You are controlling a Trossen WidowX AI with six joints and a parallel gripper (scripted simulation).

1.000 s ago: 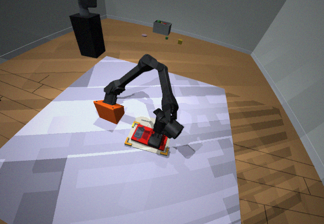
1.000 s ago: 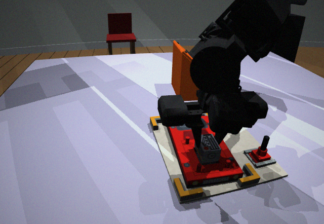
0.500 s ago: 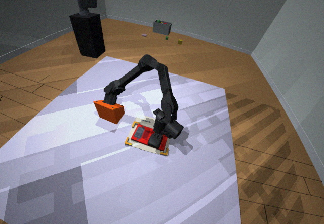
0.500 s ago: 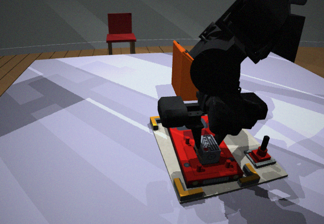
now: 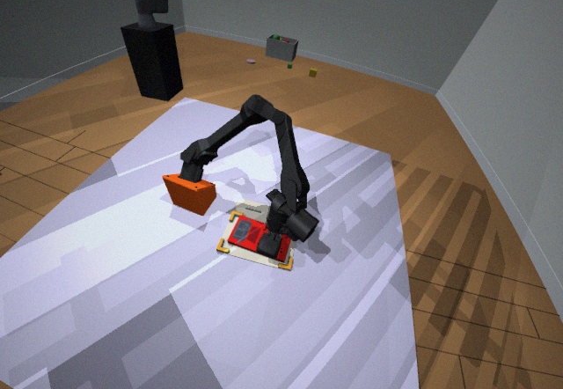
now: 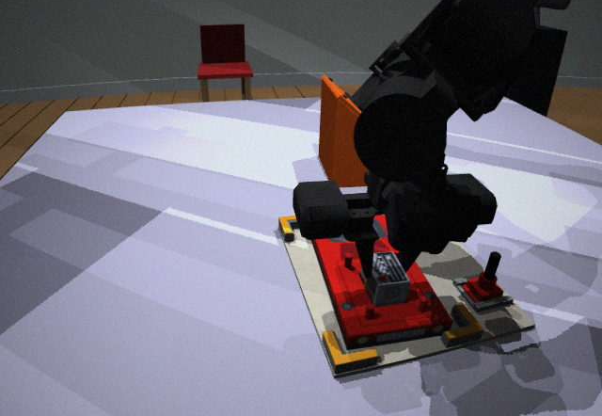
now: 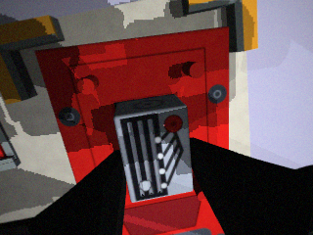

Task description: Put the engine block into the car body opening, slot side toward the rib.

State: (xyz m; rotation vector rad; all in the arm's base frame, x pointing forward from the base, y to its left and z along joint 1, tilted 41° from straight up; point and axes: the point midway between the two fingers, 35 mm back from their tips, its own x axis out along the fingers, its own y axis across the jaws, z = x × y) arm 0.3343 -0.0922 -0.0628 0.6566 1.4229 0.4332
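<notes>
The grey engine block is 10 mm below my gripper tip. Also, from my gripper tip: black post: 30 mm ahead, 120 mm to the left, 10 mm below.
</notes>
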